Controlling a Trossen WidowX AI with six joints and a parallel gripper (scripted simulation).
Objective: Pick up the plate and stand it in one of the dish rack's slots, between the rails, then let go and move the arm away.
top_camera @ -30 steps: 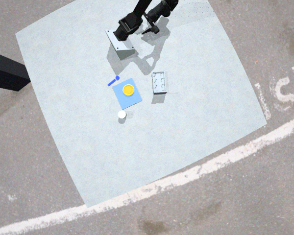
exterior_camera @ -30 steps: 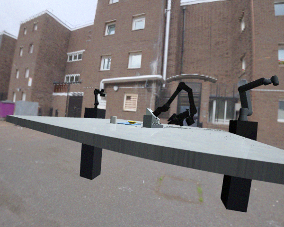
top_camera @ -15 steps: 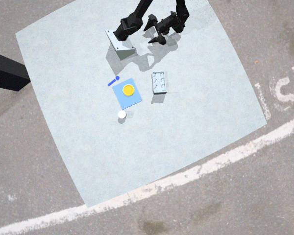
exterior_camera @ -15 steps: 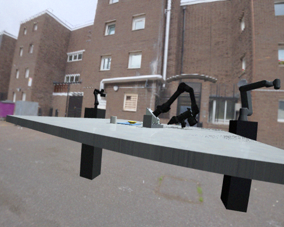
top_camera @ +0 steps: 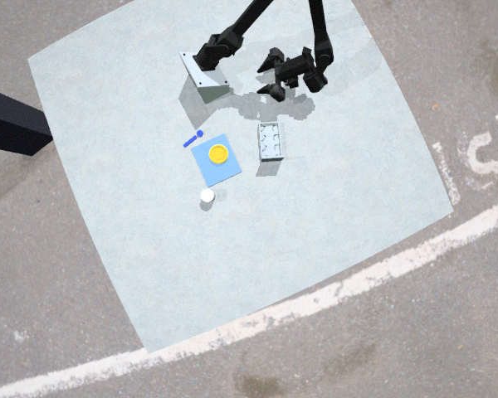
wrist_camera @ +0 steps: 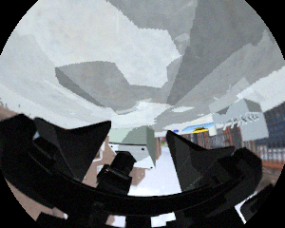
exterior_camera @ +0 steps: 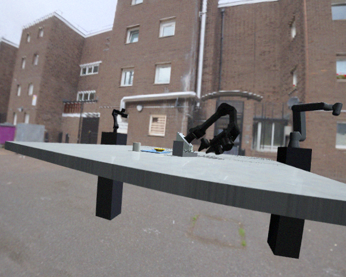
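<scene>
The plate lies 15 cm ahead of my gripper tip and 25 cm to the right of it. The rest, counted from my gripper tip: blue utensil (5 cm ahead, 29 cm to the right, 2 cm below); grey dish rack (21 cm ahead, 8 cm to the right); mat (16 cm ahead, 27 cm to the right, 2 cm below).
</scene>
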